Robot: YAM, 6 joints.
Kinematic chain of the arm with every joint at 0, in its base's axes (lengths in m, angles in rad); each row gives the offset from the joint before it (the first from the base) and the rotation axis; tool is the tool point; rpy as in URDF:
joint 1: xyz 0 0 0.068 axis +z
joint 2: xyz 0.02 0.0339 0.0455 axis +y
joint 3: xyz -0.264 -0.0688 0 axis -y
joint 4: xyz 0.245 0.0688 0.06 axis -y
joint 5: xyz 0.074 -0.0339 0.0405 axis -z
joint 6: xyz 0.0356 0 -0.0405 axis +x
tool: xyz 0 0 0 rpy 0 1.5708 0
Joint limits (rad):
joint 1: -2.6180..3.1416
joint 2: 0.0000..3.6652
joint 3: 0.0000..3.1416
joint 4: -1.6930..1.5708
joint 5: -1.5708..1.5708
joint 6: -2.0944..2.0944
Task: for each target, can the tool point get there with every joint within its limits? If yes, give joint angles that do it. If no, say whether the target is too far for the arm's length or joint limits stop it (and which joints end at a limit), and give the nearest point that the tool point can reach.
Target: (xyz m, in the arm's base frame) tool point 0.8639 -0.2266 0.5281
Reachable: no: too far | nearest point 0.5662 -0.1485 0.3820 | short by 0.341 m
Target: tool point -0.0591 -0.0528 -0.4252
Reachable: no: joint limits stop it (at a limit: joint 2) | nearest point -0.0817 -0.0730 -0.3525 | short by 0.079 m
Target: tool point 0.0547 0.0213 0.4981
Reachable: yes | joints 0.8119 0.6350 0.9546 0.9246 0.7792 -0.1562
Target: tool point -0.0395 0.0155 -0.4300
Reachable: no: joint limits stop it (at a limit: joint 2) | nearest point -0.0805 0.0316 -0.3420 | short by 0.098 m
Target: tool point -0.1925 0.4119 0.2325
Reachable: yes | joints 2.0605 2.0202 1.5862 -0.3400 0.7353 1.3201
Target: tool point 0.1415 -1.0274 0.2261
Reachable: no: too far | nearest point 0.0876 -0.6360 0.1824 | short by 0.397 m
